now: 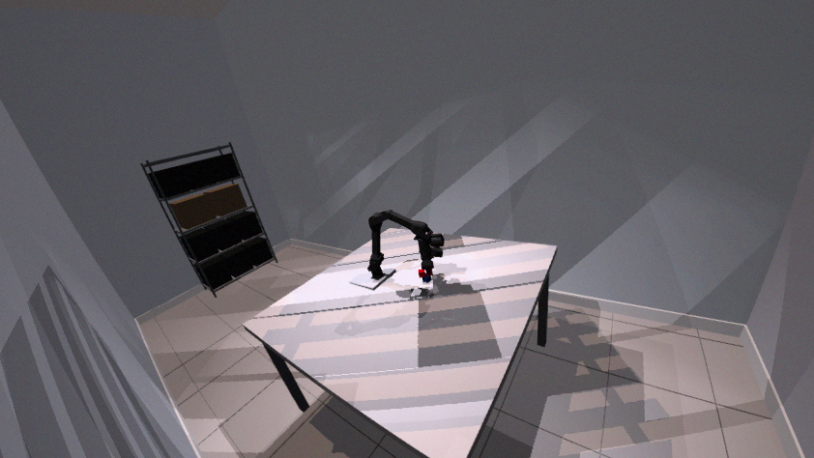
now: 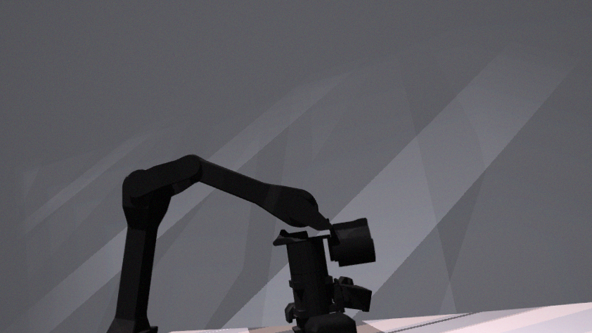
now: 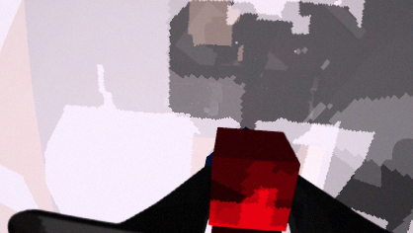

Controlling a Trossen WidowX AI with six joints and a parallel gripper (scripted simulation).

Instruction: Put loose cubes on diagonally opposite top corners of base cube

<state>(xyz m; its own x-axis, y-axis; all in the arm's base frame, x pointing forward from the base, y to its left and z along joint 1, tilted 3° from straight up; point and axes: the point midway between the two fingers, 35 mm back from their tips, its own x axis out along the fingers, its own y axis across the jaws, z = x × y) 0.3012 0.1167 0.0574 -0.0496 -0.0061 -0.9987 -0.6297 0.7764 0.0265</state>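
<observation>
The blue cube is 1 cm behind my gripper tip, 1 cm to the right of it and 4 cm below it.
</observation>
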